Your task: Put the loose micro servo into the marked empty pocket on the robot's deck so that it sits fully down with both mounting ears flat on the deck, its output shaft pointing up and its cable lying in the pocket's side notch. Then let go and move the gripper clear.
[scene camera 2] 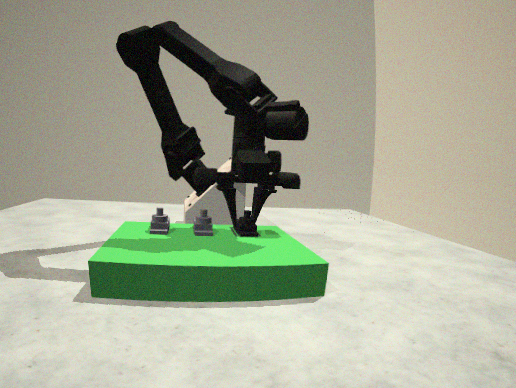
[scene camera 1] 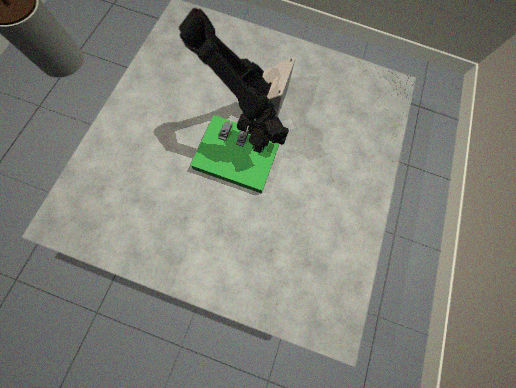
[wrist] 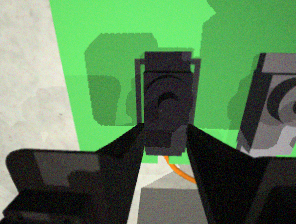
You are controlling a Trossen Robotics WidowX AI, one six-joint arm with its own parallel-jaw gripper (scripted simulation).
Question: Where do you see a green deck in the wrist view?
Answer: At 84, 41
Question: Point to a green deck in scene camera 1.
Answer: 225, 160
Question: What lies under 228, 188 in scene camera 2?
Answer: My gripper.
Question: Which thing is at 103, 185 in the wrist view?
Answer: My gripper.
